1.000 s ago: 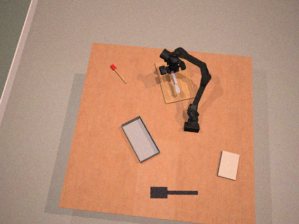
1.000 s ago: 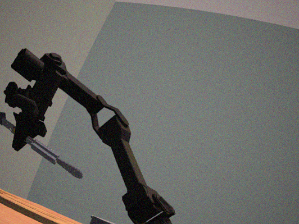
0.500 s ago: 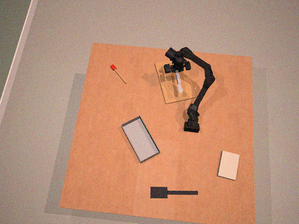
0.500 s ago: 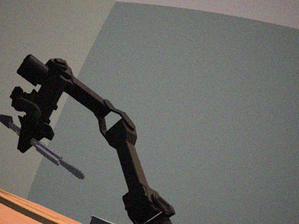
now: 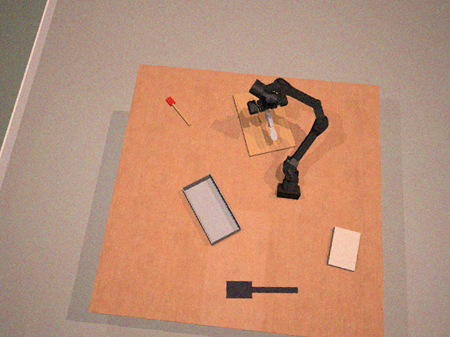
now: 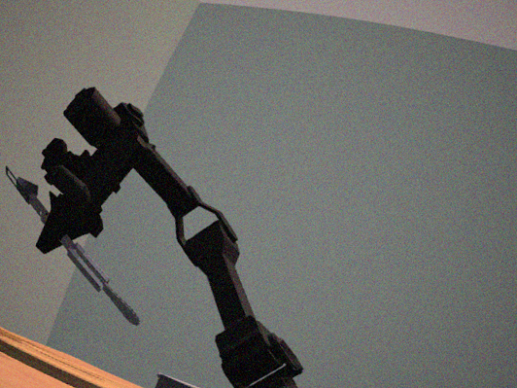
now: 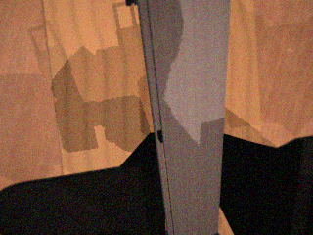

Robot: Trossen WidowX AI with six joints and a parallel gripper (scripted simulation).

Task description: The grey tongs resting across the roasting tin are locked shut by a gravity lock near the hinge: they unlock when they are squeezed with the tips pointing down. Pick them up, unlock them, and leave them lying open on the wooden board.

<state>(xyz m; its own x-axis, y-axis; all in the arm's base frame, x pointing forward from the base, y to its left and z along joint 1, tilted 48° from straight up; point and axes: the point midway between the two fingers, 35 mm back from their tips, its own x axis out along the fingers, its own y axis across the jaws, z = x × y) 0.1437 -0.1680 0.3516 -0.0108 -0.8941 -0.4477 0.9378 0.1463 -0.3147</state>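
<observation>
My gripper tip is now 10 mm past the wooden board and 140 mm above it. Also, from my gripper tip: pale block: 390 mm behind, 650 mm to the left, 130 mm below; grey roasting tin: 230 mm ahead, 490 mm to the left, 120 mm below; red-headed spatula: 450 mm ahead, 50 mm to the right, 140 mm below.
</observation>
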